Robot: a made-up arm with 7 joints.
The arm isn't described. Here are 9 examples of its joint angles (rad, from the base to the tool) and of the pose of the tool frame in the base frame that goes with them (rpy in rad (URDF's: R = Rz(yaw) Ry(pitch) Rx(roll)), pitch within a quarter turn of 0, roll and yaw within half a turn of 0; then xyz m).
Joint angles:
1: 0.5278 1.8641 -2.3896 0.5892 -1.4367 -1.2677 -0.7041
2: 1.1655 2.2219 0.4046 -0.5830 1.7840 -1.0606 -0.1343
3: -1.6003 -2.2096 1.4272 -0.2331 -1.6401 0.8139 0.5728
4: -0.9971 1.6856 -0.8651 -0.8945 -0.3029 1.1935 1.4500
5: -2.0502 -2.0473 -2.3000 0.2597 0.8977 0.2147 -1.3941
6: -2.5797 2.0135 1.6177 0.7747 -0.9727 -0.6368 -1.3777
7: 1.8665 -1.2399 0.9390 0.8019 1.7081 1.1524 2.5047
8: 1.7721 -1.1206 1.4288 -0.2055 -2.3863 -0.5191 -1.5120
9: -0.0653 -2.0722 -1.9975 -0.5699 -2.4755 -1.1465 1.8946
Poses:
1: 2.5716 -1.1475 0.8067 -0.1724 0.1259 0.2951
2: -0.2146 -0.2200 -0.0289 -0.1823 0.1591 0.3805
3: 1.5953 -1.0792 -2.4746 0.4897 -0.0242 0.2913
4: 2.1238 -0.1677 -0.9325 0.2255 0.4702 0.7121
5: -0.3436 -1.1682 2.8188 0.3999 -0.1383 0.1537
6: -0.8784 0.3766 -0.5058 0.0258 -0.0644 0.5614
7: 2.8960 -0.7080 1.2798 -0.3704 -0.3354 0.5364
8: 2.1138 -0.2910 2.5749 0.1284 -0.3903 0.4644
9: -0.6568 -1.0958 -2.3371 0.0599 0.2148 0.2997
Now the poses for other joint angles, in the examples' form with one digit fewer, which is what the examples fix.
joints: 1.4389 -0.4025 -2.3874 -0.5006 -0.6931 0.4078 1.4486
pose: -1.605 -0.059 -1.546 -0.335 0.315 0.368
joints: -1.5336 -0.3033 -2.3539 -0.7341 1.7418 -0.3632 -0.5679
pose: -1.874 0.040 -3.076 0.509 -0.070 0.351
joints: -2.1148 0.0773 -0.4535 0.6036 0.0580 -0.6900 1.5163
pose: 1.620 0.241 -2.431 0.609 -0.276 0.511
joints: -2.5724 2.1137 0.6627 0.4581 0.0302 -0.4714 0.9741
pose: -1.519 -0.027 0.292 0.227 -0.445 0.436
